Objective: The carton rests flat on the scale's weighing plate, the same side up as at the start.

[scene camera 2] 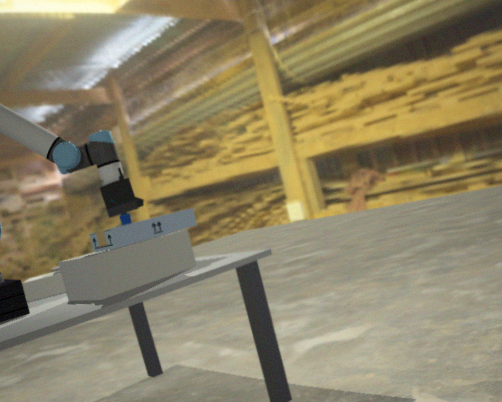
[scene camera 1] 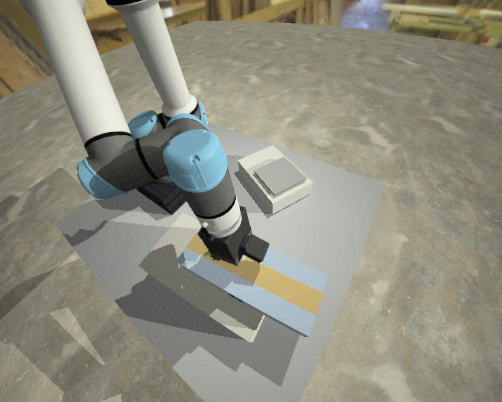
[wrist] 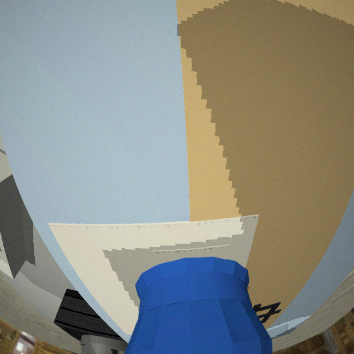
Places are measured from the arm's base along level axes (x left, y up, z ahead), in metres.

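Pixels of known places: hand at its tool point: (wrist: 193, 261); arm's base at its link origin: (wrist: 109, 342).
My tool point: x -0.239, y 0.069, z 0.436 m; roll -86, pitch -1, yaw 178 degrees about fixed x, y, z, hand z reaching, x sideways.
Note:
Ahead of a thing's pixels: the offset from my tool point to its top centre. Level surfaces: height alone.
The carton {dz +0.043, dx -0.026, dy +0.011 m} (scene camera 1: 295, 292) (scene camera 2: 175, 221) (wrist: 100, 125) is a long, flat, light blue box with an orange band along its top and a pale label near the cup. The arrows on its side point up. It lies about level on a long beige block {dz -0.072, dx -0.043, dy -0.049 m} (scene camera 1: 195, 285) (scene camera 2: 130, 272) and overhangs it. My suction gripper (scene camera 1: 239, 259) (scene camera 2: 126, 222) (wrist: 192, 265) has its blue cup at the carton's top, off centre, with suction off. Whether cup and carton still touch is hard to tell. The scale {dz -0.045, dx +0.397, dy -0.081 m} (scene camera 1: 292, 201) (scene camera 2: 45, 287) is apart from the carton, its grey weighing plate {dz -0.009, dx +0.370, dy -0.081 m} (scene camera 1: 280, 176) uncovered.
The grey table {dy -0.169 m} (scene camera 1: 345, 200) (scene camera 2: 235, 257) carries the block and the scale. The scale is behind the carton in scene camera 1. The black arm base (scene camera 1: 165, 196) (scene camera 2: 12, 300) (wrist: 82, 315) is near the block's far end.

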